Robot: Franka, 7 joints.
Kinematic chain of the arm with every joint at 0, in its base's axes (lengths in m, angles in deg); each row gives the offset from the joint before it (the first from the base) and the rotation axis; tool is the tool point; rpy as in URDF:
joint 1: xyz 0 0 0.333 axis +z
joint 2: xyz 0 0 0 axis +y
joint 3: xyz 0 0 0.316 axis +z
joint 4: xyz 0.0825 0 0 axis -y
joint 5: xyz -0.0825 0 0.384 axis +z
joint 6: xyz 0 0 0 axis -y
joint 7: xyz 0.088 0 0 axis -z
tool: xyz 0 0 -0.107 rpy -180 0 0
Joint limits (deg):
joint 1: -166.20..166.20
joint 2: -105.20..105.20
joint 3: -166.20..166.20
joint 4: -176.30..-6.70
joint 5: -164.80..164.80
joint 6: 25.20..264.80
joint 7: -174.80..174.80
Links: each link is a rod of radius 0.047 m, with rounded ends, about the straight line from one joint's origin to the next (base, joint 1, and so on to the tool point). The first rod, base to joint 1, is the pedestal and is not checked.
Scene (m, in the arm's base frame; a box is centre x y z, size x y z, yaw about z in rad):
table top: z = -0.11
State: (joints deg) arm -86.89 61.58 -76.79 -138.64 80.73 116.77 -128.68
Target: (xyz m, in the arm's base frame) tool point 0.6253 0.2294 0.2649
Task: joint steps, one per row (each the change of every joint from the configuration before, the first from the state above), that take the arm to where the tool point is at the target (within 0.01 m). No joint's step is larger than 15 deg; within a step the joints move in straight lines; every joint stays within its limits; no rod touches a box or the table.
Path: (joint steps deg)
1: 13.22 -3.79 12.19 5.62 1.09 -1.71 0.00
2: 13.22 -3.79 12.18 5.61 1.09 -1.70 0.00
3: 13.22 -3.78 12.19 5.62 1.09 -1.71 0.00
4: 13.22 -3.79 12.18 5.62 1.09 -1.71 0.00
5: 13.22 -3.79 12.19 5.61 1.10 -1.70 0.00
6: 13.23 -3.79 12.19 5.62 1.09 -1.71 0.00
7: 13.22 -3.79 12.18 5.62 1.09 -1.71 0.00

